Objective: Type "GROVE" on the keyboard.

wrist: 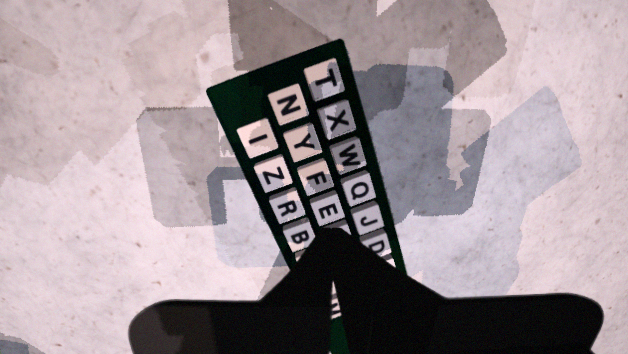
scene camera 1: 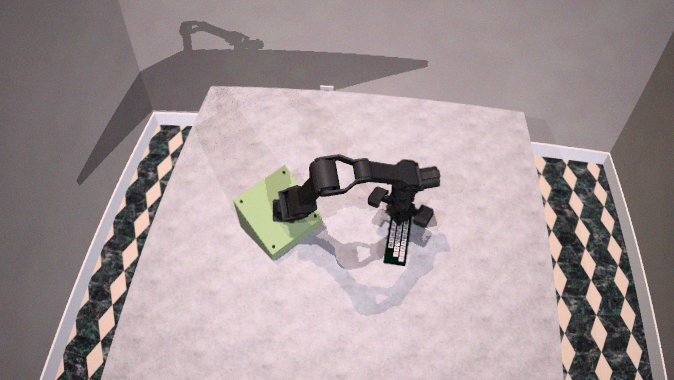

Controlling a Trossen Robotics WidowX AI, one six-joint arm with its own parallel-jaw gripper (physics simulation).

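Where they show: gripper, fingertip midpoint: (wrist: 330, 237) (scene camera 1: 399, 224); arm's base at its link origin: (scene camera 1: 283, 211).
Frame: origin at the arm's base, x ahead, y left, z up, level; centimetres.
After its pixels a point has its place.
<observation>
The dark green keyboard (scene camera 1: 395, 261) @[x 29.9, y -18.0, z -7.1 cm] (wrist: 235, 102) @[x 33.7, y -0.7, z -7.1 cm] lies on the table with white lettered keys in three rows. In the wrist view the T key (wrist: 325, 79) @[x 37.3, y -2.4, z -6.5 cm], N key (wrist: 288, 104) @[x 35.4, y -2.2, z -6.6 cm], I key (wrist: 257, 138) @[x 33.4, y -2.4, z -6.6 cm], Z key (wrist: 273, 173) @[x 32.9, y -4.1, z -6.6 cm], R key (wrist: 287, 207) @[x 32.2, y -5.8, z -6.6 cm], E key (wrist: 327, 209) @[x 33.6, y -7.3, z -6.6 cm] and B key (wrist: 299, 236) @[x 31.5, y -7.5, z -6.6 cm] are readable. My gripper (scene camera 1: 400, 221) @[x 33.2, y -7.4, z -4.4 cm] (wrist: 330, 237) @[x 33.2, y -7.4, z -4.4 cm] is shut and empty, pointing down over the keyboard. Its tips cover the key just below E, between B and D. Whether they touch that key I cannot tell. The G, O and V keys cannot be read; the fingers hide part of the keyboard.
The arm's base stands on a light green sloped block (scene camera 1: 255, 205) @[x -7.9, y 1.0, z 3.0 cm] left of the keyboard. The pale table (scene camera 1: 320, 330) @[x 5.4, y -35.5, z -8.2 cm] extends around both, with its far edge toward the grey wall. Shadows of the arm fall across the table around the keyboard.
</observation>
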